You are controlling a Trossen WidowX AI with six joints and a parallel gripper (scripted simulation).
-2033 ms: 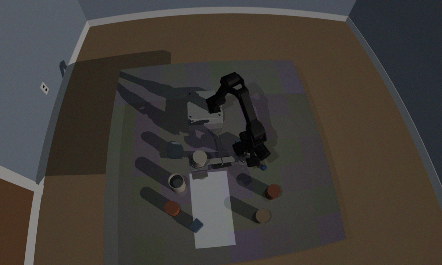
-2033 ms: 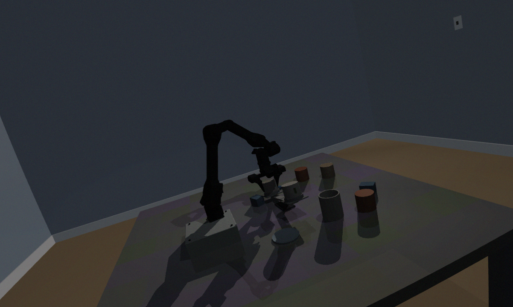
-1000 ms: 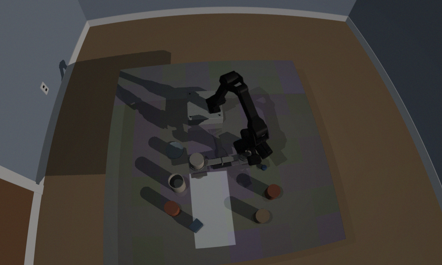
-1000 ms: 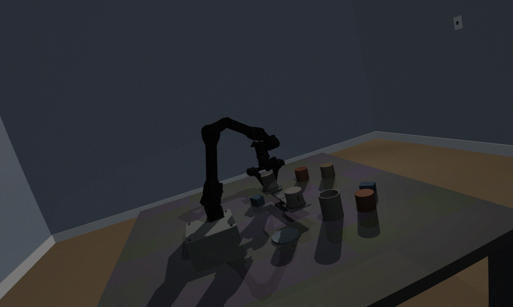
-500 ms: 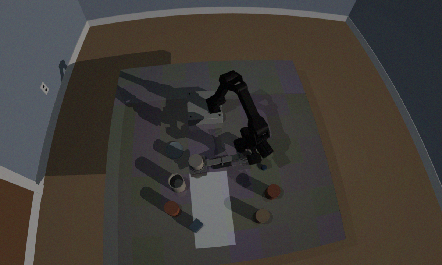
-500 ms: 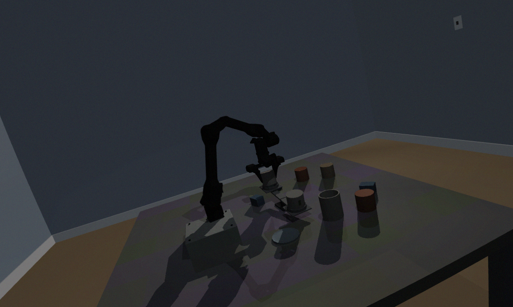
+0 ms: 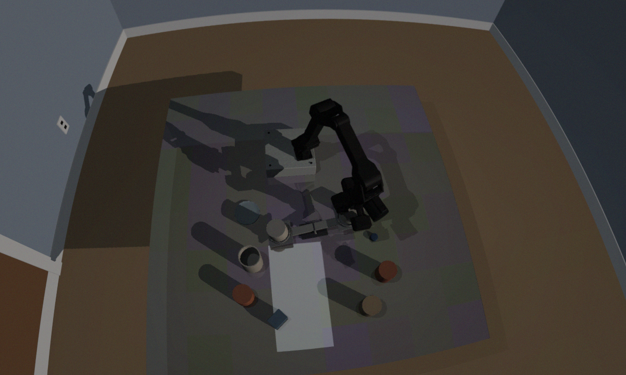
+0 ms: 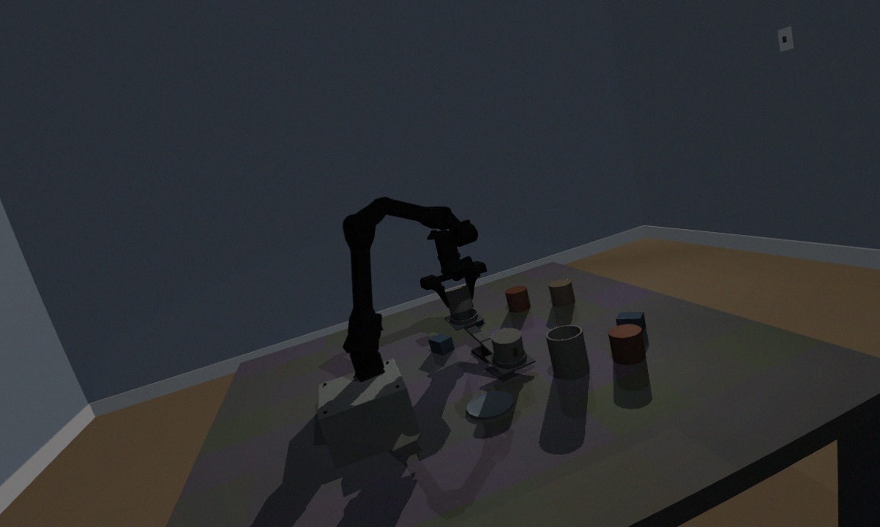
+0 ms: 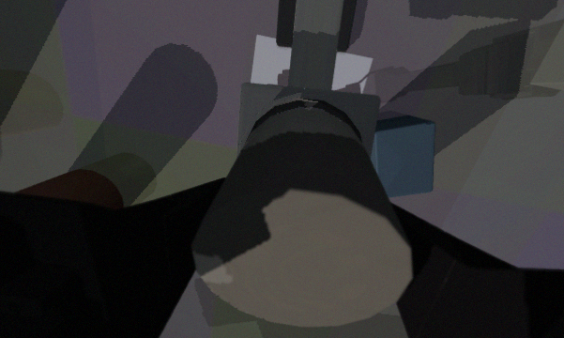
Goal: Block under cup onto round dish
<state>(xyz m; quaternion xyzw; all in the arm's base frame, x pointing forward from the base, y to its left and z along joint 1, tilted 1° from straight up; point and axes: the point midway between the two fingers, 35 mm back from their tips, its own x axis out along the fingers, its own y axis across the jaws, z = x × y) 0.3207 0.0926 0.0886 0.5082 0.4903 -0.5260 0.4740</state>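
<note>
My gripper tip is now 10 mm past the small balance, 130 mm to the left of it and 80 mm above it. From my gripper tip the other things lie so: cup 20 mm to the left, 10 mm above; then small blue piece 80 mm ahead, 90 mm to the left, 110 mm below; then round blue-grey dish 140 mm behind, 370 mm to the right, 110 mm below.
</note>
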